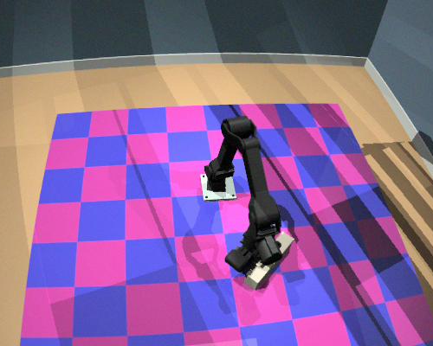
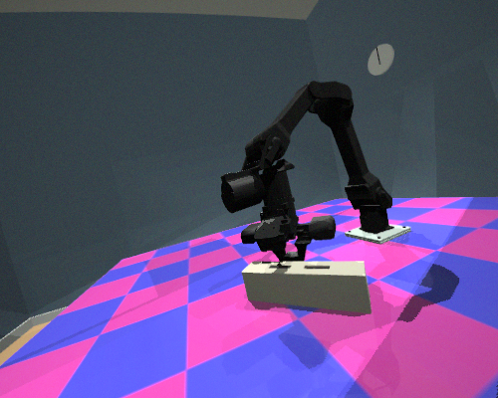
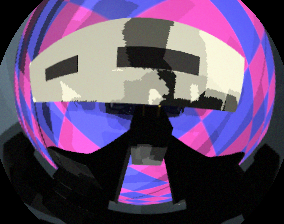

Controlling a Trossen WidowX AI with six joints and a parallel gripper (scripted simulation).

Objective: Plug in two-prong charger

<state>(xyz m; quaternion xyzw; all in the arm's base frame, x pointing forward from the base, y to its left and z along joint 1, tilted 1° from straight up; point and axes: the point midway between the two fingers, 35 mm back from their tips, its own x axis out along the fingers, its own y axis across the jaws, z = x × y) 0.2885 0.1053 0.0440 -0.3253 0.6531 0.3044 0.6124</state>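
My gripper tip is now 10 mm short of the black two-prong charger, 20 mm to the right of it and 10 mm below it.
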